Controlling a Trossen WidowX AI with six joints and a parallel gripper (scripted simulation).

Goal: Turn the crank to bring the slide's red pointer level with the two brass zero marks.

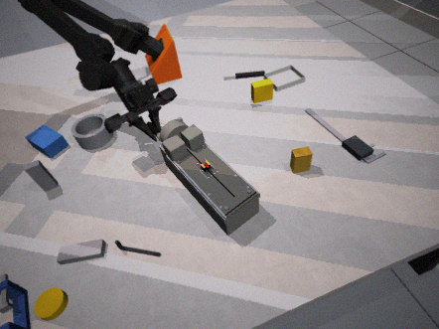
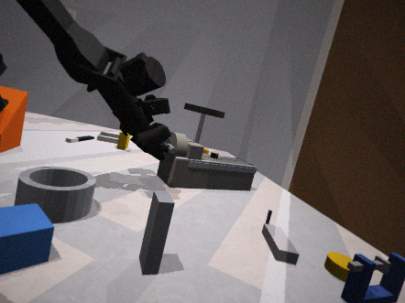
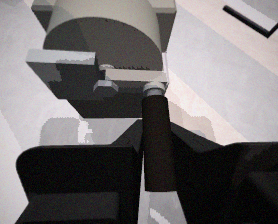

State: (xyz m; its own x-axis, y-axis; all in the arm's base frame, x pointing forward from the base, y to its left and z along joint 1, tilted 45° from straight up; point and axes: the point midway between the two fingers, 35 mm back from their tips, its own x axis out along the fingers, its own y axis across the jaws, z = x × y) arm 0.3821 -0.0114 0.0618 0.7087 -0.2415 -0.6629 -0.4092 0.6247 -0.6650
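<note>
The red pointer lies 140 mm ahead of my gripper tip, 100 mm to the left of it and 20 mm above it. From my gripper tip the other things lie so: black hex key (240 mm ahead, 100 mm to the right, 50 mm below); then dark crank handle (20 mm behind, 10 mm to the right, 20 mm above); then blue block (150 mm behind, 320 mm to the right, 40 mm below).
</note>
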